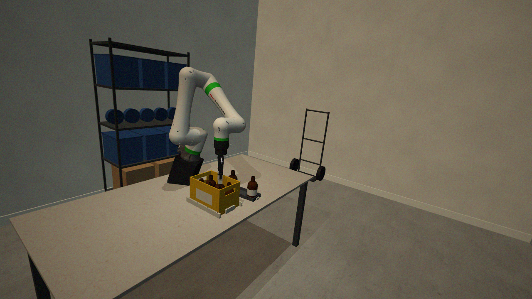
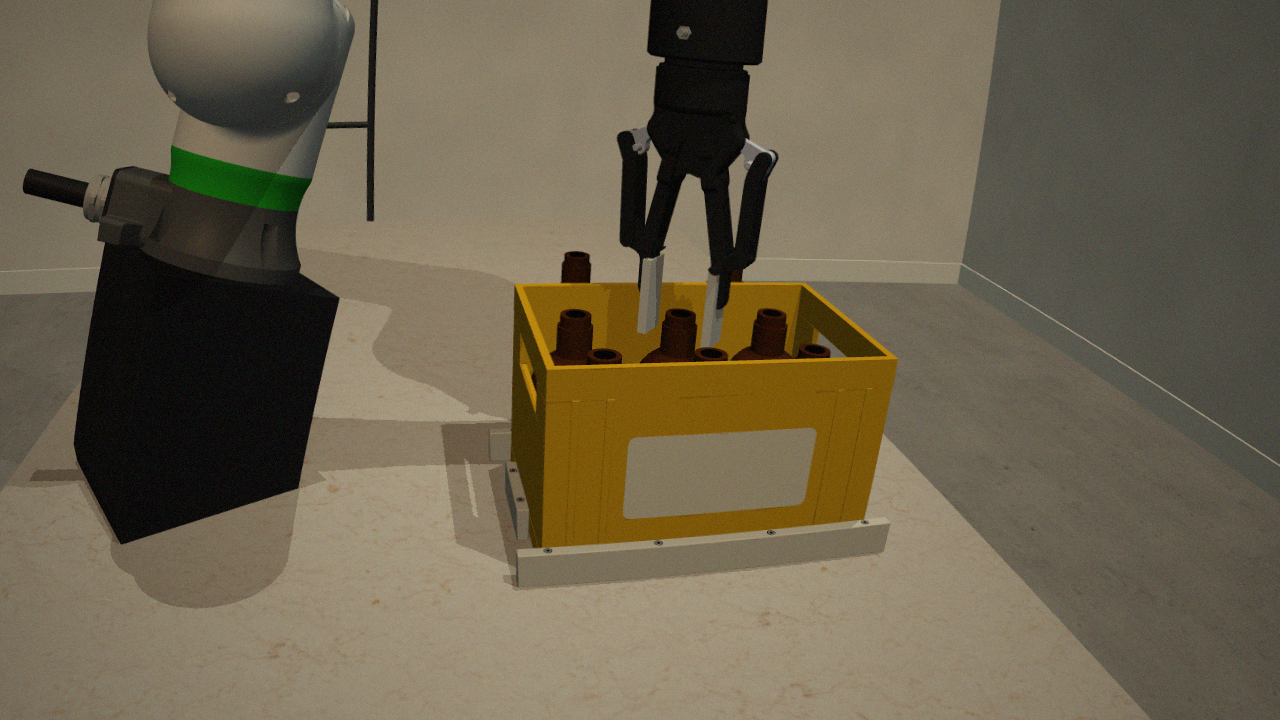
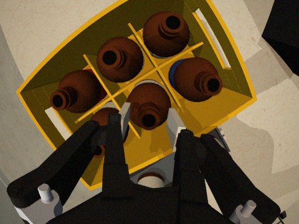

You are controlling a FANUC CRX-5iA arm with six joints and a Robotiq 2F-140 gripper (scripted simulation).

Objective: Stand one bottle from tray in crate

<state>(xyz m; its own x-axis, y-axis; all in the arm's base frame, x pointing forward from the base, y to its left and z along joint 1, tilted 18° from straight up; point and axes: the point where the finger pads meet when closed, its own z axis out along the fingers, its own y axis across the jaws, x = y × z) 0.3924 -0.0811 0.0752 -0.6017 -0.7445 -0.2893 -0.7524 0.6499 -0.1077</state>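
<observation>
Right now my hand is 90 mm above the yellow crate and 40 mm to the left of it. Round my hand: grey tray 190 mm to the left, 160 mm below, 30 mm ahead.
</observation>
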